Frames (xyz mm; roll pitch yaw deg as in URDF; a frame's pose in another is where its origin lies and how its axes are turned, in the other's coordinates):
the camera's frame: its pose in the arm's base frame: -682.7 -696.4 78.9 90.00 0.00 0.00
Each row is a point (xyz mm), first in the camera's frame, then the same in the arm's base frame.
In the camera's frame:
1: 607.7 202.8 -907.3
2: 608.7 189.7 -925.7
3: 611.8 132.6 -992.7
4: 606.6 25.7 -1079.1
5: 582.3 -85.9 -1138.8
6: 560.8 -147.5 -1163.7
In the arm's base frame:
1: -75.0 210.9 281.7
2: -74.0 229.3 268.6
3: -70.9 296.3 211.5
4: -76.1 382.7 104.6
5: -100.4 442.4 -7.0
6: -121.9 467.3 -68.6

